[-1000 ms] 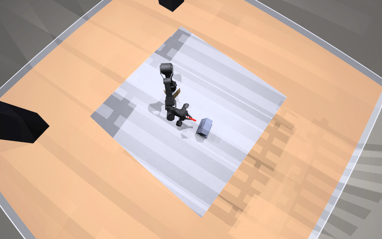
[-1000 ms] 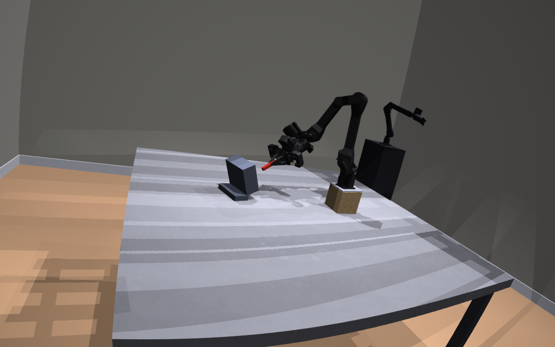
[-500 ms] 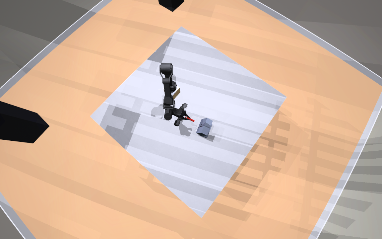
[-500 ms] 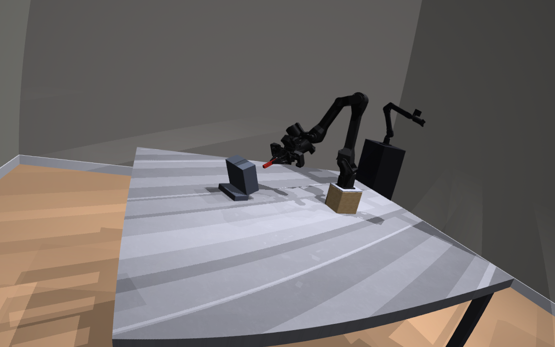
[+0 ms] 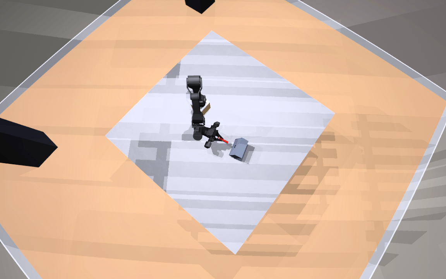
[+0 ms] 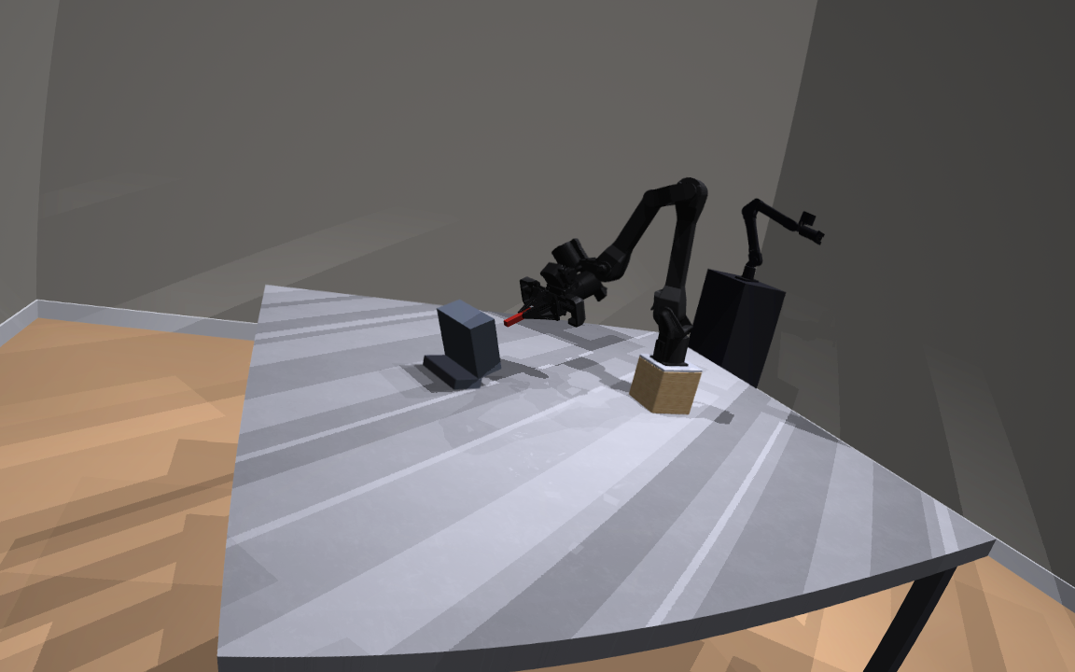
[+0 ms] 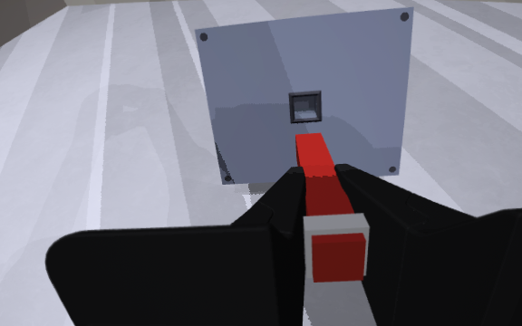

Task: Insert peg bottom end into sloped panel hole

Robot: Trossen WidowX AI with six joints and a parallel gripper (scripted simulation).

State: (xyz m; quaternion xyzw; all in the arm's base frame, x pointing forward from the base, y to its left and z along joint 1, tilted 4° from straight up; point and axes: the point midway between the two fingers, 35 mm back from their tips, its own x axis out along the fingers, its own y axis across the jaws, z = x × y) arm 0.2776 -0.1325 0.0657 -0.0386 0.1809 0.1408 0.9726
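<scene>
The sloped panel is 110 mm ahead of my gripper tip, 50 mm below it and 30 mm to the left of it. From my gripper tip the other things lie so: red square peg: 20 mm behind; then low foot: 140 mm ahead, 120 mm below, 40 mm to the left.
</scene>
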